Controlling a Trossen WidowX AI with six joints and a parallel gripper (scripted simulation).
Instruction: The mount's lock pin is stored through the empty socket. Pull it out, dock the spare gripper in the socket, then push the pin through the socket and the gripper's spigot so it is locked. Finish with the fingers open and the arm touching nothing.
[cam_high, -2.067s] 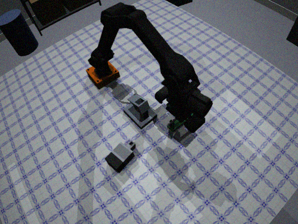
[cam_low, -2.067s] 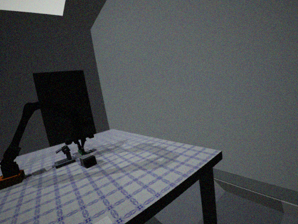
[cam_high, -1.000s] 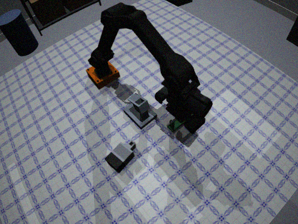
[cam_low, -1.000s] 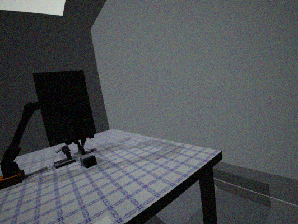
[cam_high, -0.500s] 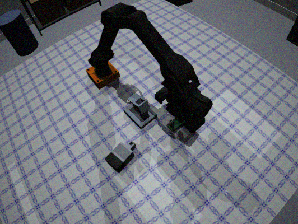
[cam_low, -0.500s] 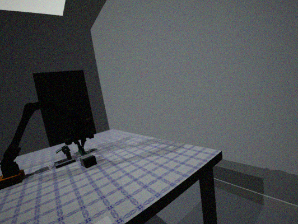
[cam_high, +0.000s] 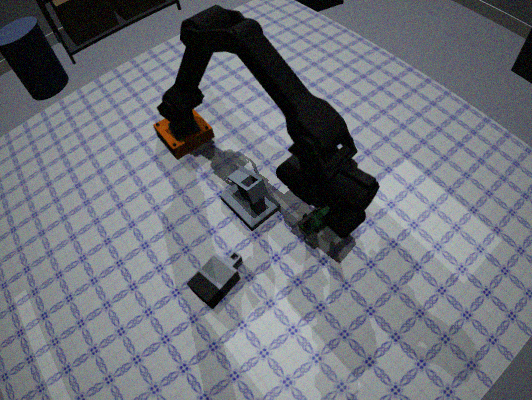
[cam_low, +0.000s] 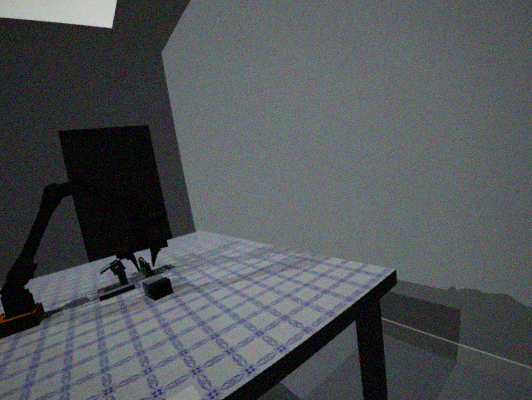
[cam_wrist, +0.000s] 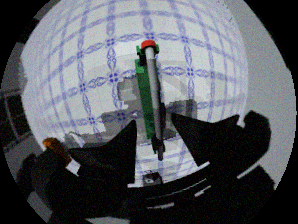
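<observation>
Right now the green cradle is 20 mm to the left of my gripper tip. Also, from my gripper tip: socket: 100 mm to the right, 100 mm behind, 30 mm above; then dark spare gripper: 240 mm to the right, 10 mm ahead.
</observation>
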